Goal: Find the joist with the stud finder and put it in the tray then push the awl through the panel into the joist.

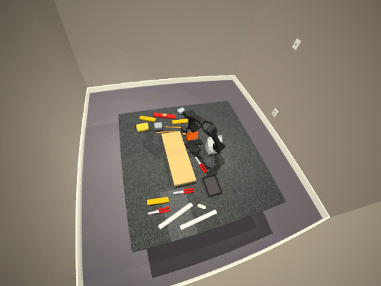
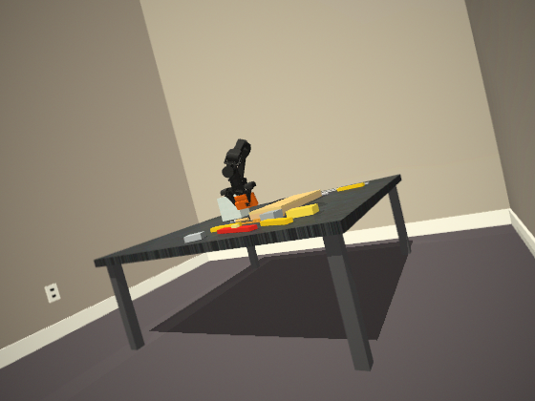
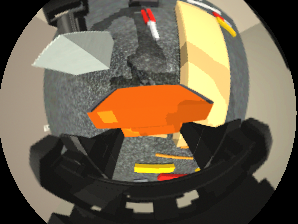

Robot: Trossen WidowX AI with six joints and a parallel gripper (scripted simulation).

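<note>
Right now the orange stud finder is 10 mm ahead of my gripper tip and 10 mm to the left of it. Also, from my gripper tip: awl: 20 mm behind, 60 mm to the right, 70 mm below; then grey block: 270 mm ahead, 200 mm to the right, 60 mm below; then red level: 180 mm ahead, 340 mm to the right, 70 mm below.
</note>
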